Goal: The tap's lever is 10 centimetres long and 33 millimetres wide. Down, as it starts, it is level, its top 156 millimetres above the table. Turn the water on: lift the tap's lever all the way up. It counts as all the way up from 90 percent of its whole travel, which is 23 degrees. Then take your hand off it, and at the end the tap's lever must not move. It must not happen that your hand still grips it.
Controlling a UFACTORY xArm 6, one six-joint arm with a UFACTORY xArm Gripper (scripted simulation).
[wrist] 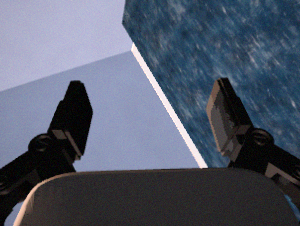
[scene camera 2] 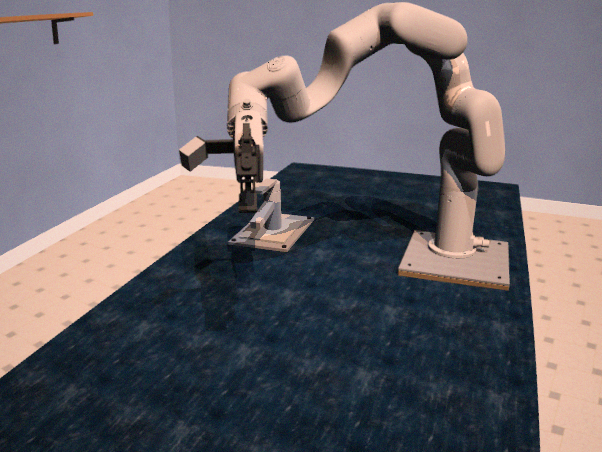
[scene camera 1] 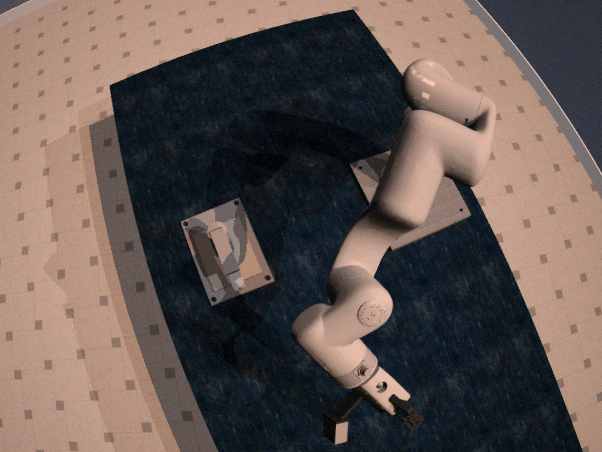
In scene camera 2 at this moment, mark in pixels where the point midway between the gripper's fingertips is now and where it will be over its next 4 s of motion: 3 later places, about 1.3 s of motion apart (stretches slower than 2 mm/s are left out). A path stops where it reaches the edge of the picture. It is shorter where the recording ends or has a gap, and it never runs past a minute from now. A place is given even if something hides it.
The gripper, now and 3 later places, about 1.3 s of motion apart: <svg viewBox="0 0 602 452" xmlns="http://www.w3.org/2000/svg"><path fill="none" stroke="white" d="M247 194L242 180L259 164L259 171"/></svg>
